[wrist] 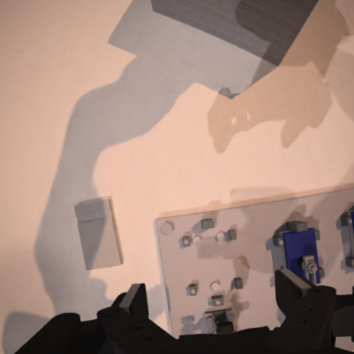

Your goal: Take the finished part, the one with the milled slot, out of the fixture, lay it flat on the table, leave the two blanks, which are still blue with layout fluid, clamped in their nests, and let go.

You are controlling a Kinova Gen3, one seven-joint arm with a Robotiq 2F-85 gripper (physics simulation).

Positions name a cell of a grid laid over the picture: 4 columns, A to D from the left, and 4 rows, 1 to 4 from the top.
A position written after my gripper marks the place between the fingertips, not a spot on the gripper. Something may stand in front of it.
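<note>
I can see my gripper (C4) here, together with a fixture plate (C3). A finished part (B3) is visible as well, and so is a blue blank (D3).
</note>
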